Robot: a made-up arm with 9 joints. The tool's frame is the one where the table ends. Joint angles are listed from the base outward.
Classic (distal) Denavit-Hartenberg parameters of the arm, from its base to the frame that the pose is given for. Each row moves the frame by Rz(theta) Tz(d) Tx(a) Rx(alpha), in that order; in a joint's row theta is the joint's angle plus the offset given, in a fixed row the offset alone. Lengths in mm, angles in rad.
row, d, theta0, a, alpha
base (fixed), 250, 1.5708, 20, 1.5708
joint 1, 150, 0, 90, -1.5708
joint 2, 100, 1.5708, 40, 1.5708
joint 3, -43.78, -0.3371, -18.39, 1.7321
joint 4, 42.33, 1.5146, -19.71, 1.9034
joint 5, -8.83, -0.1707, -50, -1.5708
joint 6, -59.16, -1.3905, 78.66, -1.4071
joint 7, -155.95, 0, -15.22, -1.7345
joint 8, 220.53, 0.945, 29.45, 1.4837
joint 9, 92.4, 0, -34.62, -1.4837
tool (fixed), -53.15, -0.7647, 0, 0
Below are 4 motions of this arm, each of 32 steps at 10 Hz.
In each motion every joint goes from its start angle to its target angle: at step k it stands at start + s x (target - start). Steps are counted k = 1, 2, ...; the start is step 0. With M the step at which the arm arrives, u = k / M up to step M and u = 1 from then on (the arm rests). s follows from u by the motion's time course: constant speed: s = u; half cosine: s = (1 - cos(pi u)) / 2; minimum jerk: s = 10 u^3 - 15 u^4 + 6 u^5.
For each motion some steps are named. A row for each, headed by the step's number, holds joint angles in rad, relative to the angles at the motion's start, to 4 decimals.
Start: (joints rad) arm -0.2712 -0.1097 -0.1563 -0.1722 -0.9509 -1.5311 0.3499 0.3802 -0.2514
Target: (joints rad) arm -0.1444 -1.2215 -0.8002 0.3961 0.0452 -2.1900 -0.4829 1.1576 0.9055
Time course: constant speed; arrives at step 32
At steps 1, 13, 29, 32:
1: 0.0040 -0.0347 -0.0201 0.0178 0.0311 -0.0206 -0.0260 0.0243 0.0362
13: 0.0515 -0.4517 -0.2616 0.2309 0.4047 -0.2677 -0.3383 0.3158 0.4700
29: 0.1149 -1.0076 -0.5835 0.5150 0.9027 -0.5971 -0.7547 0.7045 1.0484
32: 0.1268 -1.1118 -0.6439 0.5683 0.9961 -0.6589 -0.8328 0.7774 1.1569

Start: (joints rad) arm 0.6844 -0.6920 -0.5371 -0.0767 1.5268 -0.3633 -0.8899 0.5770 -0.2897
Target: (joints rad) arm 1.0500 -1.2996 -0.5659 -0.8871 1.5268 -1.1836 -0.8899 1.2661 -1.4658
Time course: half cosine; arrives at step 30
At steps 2, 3, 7, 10, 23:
2: 0.0040 -0.0066 -0.0003 -0.0089 0.0000 -0.0090 0.0000 0.0075 -0.0129
3: 0.0089 -0.0149 -0.0007 -0.0198 0.0000 -0.0201 0.0000 0.0169 -0.0288
7: 0.0470 -0.0780 -0.0037 -0.1041 0.0000 -0.1053 0.0000 0.0885 -0.1510
10: 0.0914 -0.1519 -0.0072 -0.2026 0.0000 -0.2051 0.0000 0.1723 -0.2940
23: 0.3186 -0.5296 -0.0251 -0.7063 0.0000 -0.7150 0.0000 0.6006 -1.0251

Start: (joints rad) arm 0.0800 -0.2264 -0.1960 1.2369 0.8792 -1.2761 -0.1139 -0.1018 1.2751
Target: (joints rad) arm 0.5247 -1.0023 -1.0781 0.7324 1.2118 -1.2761 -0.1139 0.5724 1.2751
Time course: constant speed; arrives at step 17
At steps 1, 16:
1: 0.0262 -0.0456 -0.0519 -0.0297 0.0196 0.0000 0.0000 0.0397 0.0000
16: 0.4185 -0.7303 -0.8302 -0.4748 0.3130 0.0000 0.0000 0.6345 0.0000

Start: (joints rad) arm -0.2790 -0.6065 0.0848 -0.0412 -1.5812 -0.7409 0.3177 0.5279 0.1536
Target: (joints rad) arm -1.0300 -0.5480 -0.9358 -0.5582 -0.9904 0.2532 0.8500 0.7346 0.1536
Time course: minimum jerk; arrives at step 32
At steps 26, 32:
26: -0.7144 0.0556 -0.9708 -0.4918 0.5620 0.9456 0.5063 0.1966 0.0000
32: -0.7510 0.0585 -1.0206 -0.5170 0.5908 0.9941 0.5323 0.2067 0.0000

